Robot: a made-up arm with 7 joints. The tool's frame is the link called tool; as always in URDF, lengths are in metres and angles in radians. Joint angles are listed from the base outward. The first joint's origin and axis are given. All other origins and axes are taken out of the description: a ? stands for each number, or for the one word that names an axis. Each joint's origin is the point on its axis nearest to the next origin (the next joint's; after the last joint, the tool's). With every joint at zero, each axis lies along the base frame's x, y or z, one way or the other. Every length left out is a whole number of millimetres.
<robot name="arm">
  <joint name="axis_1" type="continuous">
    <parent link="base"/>
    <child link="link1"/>
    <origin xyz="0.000 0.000 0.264" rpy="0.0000 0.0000 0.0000"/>
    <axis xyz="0 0 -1"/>
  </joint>
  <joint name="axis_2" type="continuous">
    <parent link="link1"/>
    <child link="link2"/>
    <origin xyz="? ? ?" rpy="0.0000 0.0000 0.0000"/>
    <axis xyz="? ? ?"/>
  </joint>
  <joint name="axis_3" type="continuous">
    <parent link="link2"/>
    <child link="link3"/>
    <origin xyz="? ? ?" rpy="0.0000 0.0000 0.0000"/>
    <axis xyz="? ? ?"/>
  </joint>
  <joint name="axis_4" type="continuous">
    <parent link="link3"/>
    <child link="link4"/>
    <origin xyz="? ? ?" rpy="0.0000 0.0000 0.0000"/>
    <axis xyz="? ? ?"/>
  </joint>
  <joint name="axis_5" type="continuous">
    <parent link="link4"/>
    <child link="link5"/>
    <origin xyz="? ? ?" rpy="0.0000 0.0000 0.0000"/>
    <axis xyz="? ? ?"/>
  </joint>
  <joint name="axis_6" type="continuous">
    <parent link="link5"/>
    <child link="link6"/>
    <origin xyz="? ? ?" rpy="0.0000 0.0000 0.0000"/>
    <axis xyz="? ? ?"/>
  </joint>
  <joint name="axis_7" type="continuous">
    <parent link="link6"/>
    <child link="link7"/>
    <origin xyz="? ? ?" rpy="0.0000 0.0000 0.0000"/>
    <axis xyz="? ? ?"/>
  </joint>
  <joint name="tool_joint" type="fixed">
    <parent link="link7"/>
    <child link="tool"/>
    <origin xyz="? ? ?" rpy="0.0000 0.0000 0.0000"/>
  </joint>
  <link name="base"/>
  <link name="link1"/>
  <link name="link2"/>
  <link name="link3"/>
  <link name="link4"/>
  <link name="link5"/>
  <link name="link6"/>
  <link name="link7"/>
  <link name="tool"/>
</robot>
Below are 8 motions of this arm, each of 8 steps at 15 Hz.
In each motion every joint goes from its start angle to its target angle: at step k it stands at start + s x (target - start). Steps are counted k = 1, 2, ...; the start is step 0. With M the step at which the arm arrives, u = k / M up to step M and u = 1 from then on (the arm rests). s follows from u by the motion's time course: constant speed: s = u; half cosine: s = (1 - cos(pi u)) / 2; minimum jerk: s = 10 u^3 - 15 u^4 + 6 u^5.
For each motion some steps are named. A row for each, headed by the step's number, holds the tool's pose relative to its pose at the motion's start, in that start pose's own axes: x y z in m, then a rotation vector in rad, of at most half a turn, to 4 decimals.
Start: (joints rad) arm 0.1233 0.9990 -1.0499 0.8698 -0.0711 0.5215 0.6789
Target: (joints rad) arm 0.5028 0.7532 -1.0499 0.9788 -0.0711 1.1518 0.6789
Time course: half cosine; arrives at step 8
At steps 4, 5, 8:
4: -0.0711 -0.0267 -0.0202 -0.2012 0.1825 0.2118
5: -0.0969 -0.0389 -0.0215 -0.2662 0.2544 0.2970
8: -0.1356 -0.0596 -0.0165 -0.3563 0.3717 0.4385

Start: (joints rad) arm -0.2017 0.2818 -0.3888 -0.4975 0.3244 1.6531 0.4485
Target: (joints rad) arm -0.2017 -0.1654 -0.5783 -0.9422 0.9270 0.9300 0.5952
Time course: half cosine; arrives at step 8
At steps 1, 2, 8:
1: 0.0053 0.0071 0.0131 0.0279 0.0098 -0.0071
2: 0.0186 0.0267 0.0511 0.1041 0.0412 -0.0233
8: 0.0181 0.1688 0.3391 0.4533 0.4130 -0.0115

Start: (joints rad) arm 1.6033 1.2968 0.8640 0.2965 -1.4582 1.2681 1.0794
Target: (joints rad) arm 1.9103 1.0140 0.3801 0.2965 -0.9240 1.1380 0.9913
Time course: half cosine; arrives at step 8
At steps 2, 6, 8:
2: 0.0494 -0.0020 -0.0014 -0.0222 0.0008 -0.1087
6: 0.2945 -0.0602 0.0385 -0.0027 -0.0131 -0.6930
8: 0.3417 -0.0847 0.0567 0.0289 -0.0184 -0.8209

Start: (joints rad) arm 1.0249 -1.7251 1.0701 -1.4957 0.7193 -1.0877 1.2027
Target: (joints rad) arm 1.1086 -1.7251 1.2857 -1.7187 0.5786 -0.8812 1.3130
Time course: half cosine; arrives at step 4
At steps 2, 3, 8:
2: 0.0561 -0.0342 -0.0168 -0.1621 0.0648 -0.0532
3: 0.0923 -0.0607 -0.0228 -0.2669 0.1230 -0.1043
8: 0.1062 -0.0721 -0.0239 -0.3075 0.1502 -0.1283

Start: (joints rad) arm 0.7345 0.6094 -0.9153 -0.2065 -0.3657 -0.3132 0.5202
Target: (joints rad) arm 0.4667 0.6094 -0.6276 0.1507 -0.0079 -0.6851 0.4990
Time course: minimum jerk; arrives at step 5
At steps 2, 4, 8:
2: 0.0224 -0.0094 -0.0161 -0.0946 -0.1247 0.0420
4: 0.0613 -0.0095 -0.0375 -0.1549 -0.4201 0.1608
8: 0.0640 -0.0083 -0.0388 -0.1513 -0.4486 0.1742

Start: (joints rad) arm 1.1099 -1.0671 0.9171 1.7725 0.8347 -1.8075 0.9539
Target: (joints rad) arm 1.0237 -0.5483 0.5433 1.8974 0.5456 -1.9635 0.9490
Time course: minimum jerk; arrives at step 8
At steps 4, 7, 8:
4: 0.0518 -0.0452 0.0032 -0.1243 0.0241 0.1006
7: 0.1016 -0.0777 0.0202 -0.2527 0.0842 0.2106
8: 0.1032 -0.0786 0.0209 -0.2572 0.0868 0.2143

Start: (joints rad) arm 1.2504 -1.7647 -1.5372 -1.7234 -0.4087 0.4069 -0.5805
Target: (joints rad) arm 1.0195 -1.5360 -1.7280 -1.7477 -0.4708 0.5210 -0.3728
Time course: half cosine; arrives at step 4
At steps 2, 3, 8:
2: 0.0374 0.0185 -0.0102 0.0824 -0.0838 -0.0320
3: 0.0629 0.0273 -0.0147 0.1320 -0.1464 -0.0336
8: 0.0731 0.0300 -0.0160 0.1498 -0.1726 -0.0295

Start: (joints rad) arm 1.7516 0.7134 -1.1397 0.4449 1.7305 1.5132 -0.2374
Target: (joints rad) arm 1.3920 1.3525 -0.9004 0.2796 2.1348 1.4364 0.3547
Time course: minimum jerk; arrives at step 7
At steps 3, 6, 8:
3: 0.0604 -0.0464 -0.0304 -0.1594 0.3028 -0.2380
6: 0.1577 -0.1845 -0.0668 -0.1865 0.8248 -0.7445
8: 0.1608 -0.1914 -0.0678 -0.1807 0.8449 -0.7651

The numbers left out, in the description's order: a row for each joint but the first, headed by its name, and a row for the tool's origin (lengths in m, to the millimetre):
axis_2: xyz -0.107 0.067 0.000, axis -1 0 0
axis_3: xyz 0.000 -0.092 -0.069, axis 0 0 1
axis_4: xyz -0.084 0.179 0.000, axis 0 -1 0
axis_5: xyz -0.064 0.000 -0.382, axis -1 0 0
axis_6: xyz 0.000 0.025 0.125, axis 0 0 1
axis_7: xyz -0.034 0.143 0.000, axis 0 1 0
tool: xyz -0.031 0.000 -0.013

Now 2 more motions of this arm.
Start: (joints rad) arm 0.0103 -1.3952 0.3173 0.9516 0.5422 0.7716 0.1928
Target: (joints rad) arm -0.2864 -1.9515 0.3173 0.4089 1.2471 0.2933 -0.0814
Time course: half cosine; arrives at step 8
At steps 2, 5, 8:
2: 0.0102 0.0287 0.0487 0.0587 0.0753 -0.0643
5: 0.0457 0.0914 0.2417 0.1835 0.3400 -0.2016
8: 0.0594 0.0950 0.3564 0.2010 0.4505 -0.2098

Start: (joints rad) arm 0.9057 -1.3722 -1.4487 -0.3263 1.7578 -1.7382 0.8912
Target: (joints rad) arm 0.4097 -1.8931 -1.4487 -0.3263 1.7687 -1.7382 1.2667
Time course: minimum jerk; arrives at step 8
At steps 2, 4, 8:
2: 0.0111 -0.0345 -0.0245 -0.0392 -0.0049 0.0469
4: 0.0756 -0.1639 -0.0992 -0.2220 -0.0245 0.1929
8: 0.1894 -0.3120 -0.1402 -0.5098 -0.0515 0.2871

